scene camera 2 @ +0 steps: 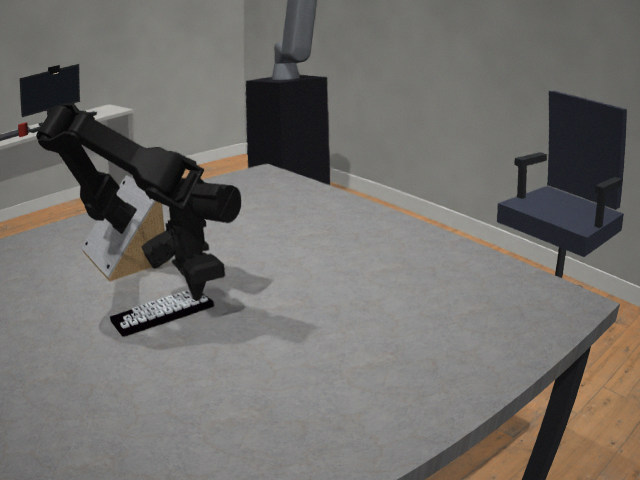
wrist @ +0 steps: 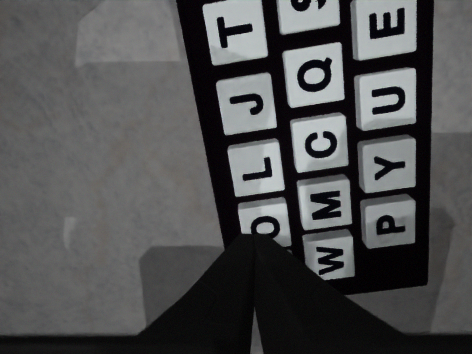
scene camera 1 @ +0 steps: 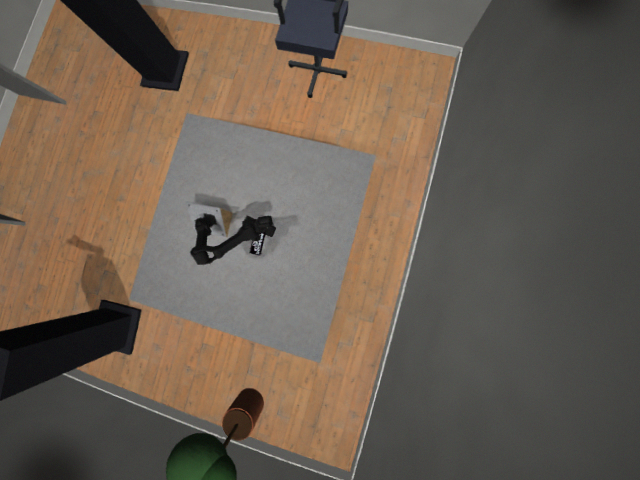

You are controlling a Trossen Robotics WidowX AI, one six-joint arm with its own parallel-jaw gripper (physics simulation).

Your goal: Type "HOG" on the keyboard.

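Seen in the pictures: gripper, fingertip midpoint: (scene camera 2: 197, 299) (wrist: 252, 247) (scene camera 1: 264, 228); arm's base, origin of the base link: (scene camera 2: 124, 218) (scene camera 1: 210, 218).
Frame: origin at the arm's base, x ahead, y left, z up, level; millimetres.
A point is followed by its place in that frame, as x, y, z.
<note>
A black keyboard (scene camera 1: 257, 244) {286, -94, -81} (scene camera 2: 164, 316) {313, -62, -85} (wrist: 389, 270) {265, 34, -85} with white letter keys in three rows lies on the table. My gripper (wrist: 252, 247) {308, 13, -77} (scene camera 2: 198, 297) {308, 13, -77} is shut and empty, pointing down at one end of the keyboard. In the wrist view its tips overlap the lower edge of the O key (wrist: 266, 220) {302, 6, -80}; whether they touch it I cannot tell. The W key (wrist: 330, 256) {285, 22, -80} is right of the tips, the M key (wrist: 326, 202) {284, 3, -80} above it, the L key (wrist: 257, 168) {302, -11, -80} above O. The fingers hide a key below O. The H and G keys do not show in the wrist view.
The grey table (scene camera 1: 289, 299) {547, -381, -97} (scene camera 2: 361, 361) {615, 112, -97} carries my arm's slanted mount (scene camera 1: 225, 221) {77, 4, -35} (scene camera 2: 139, 253) {77, -2, -58}, close to the keyboard. Beyond the table stand an office chair (scene camera 1: 312, 28) (scene camera 2: 563, 211), a dark pedestal (scene camera 2: 286, 124) bearing a grey arm (scene camera 2: 299, 31), and a potted plant (scene camera 1: 242, 413).
</note>
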